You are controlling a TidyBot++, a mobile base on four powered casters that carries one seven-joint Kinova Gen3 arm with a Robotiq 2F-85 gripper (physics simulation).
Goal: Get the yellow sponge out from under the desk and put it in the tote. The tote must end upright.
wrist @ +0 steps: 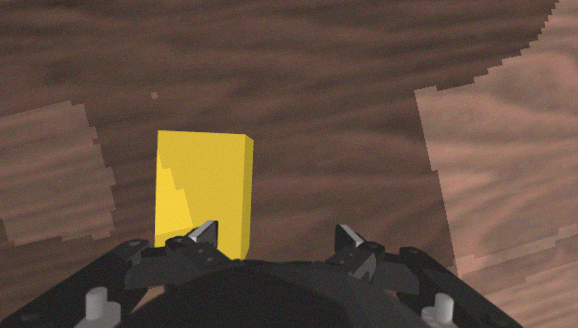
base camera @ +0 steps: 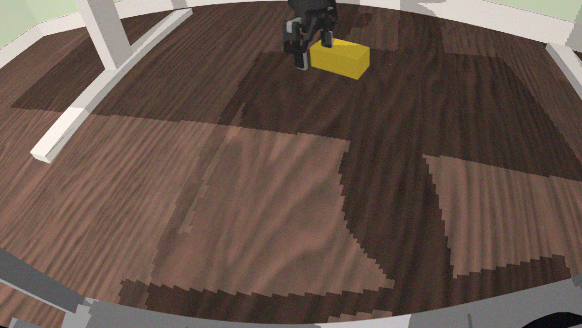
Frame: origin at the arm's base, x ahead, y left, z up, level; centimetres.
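Where they show: gripper, fingertip midpoint: [wrist: 277,235] [base camera: 315,56].
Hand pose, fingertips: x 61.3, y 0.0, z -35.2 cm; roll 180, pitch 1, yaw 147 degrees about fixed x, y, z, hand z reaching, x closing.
Note:
Each offset is from my fingertips to the centre of the thing. "*": to the spot under its first point.
The yellow sponge @[dx +3.6, dy -5.0, dz -2.2 cm] [base camera: 340,62] [wrist: 210,180] lies flat on the dark wooden floor under the desk, partly in shadow. My gripper [base camera: 314,54] [wrist: 277,235] is open and empty, pointing down at the sponge's left side in the base camera view. In the wrist view the left finger overlaps the sponge's lower right part, and the right finger is over bare floor. The gap between the fingers is mostly to the right of the sponge. Whether a finger touches the sponge I cannot tell. The tote does not show in either view.
The desk's white left foot bar [base camera: 57,132] runs along the floor, with a white leg @[* dx +13.5, dy +51.4, dz +10.4 cm] [base camera: 102,30] rising from it. Another white foot bar [base camera: 570,67] is at the right edge. White baseboard runs along the back. The grey robot base edge [base camera: 480,305] is at the bottom.

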